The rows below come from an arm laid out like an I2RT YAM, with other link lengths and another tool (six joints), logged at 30 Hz.
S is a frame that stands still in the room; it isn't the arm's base.
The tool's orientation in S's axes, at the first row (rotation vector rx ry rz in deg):
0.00, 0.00, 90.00
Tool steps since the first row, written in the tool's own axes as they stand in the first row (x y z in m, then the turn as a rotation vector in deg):
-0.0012, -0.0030, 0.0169, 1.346, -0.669, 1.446
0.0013, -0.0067, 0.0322, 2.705, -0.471, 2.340
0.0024, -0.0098, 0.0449, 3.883, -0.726, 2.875
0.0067, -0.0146, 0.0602, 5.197, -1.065, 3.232
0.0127, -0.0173, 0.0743, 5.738, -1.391, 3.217
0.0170, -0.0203, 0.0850, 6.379, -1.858, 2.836
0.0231, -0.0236, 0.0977, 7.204, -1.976, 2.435
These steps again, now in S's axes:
0.0030, -0.0012, 0.0169, 0.669, 1.346, 1.446
0.0067, 0.0013, 0.0322, 0.471, 2.705, 2.340
0.0098, 0.0024, 0.0449, 0.726, 3.883, 2.875
0.0146, 0.0067, 0.0602, 1.065, 5.197, 3.232
0.0173, 0.0127, 0.0743, 1.391, 5.738, 3.217
0.0203, 0.0170, 0.0850, 1.858, 6.379, 2.836
0.0236, 0.0231, 0.0977, 1.976, 7.204, 2.435

